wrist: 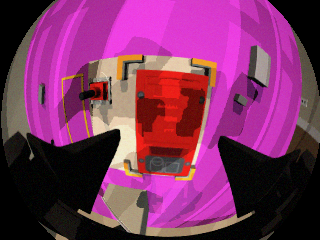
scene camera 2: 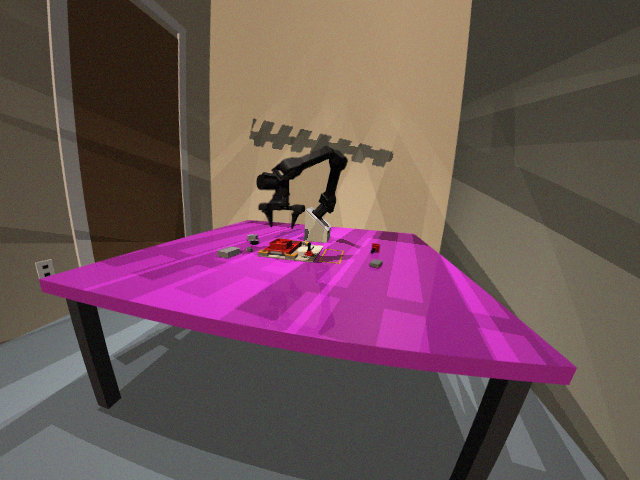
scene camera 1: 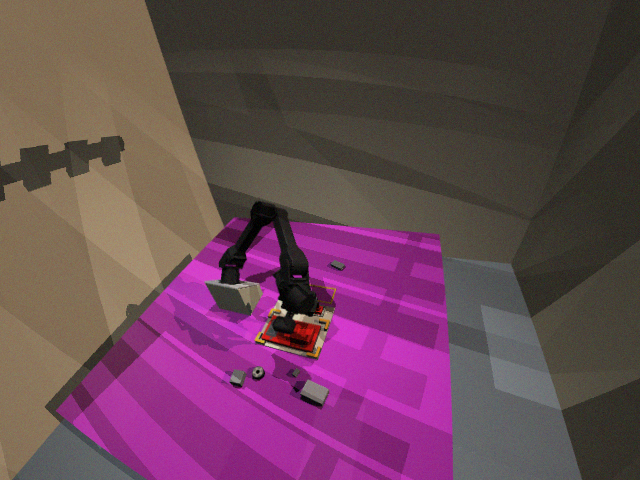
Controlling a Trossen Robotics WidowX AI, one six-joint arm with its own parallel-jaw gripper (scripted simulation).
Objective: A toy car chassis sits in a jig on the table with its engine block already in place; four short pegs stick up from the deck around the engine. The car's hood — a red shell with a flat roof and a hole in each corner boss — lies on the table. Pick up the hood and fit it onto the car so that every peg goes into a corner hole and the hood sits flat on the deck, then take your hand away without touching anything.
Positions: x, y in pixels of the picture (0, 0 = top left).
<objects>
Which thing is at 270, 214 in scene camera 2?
My gripper.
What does my gripper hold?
Nothing.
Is my gripper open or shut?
Open.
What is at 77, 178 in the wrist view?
My gripper.
</objects>
